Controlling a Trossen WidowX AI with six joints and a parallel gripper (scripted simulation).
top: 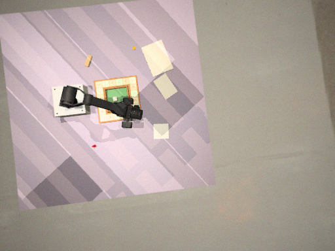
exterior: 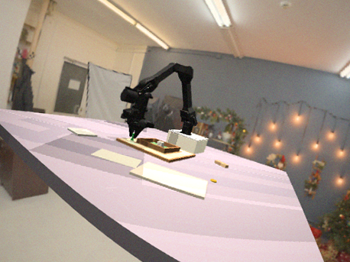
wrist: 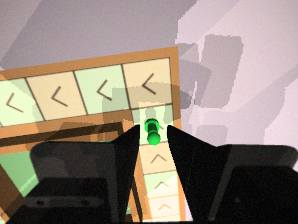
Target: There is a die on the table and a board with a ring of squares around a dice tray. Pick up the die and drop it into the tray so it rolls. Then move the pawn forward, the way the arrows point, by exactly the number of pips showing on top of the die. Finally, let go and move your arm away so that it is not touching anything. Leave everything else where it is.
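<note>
The white die lies 12 cm to the left of my gripper tip and 6 cm behind it. The rest, counted from my gripper tip: green pawn: right at my gripper tip; red pawn: 29 cm behind, 12 cm to the right, 1 cm below; green dice tray: 12 cm to the left, 5 cm behind, 2 cm below.
</note>
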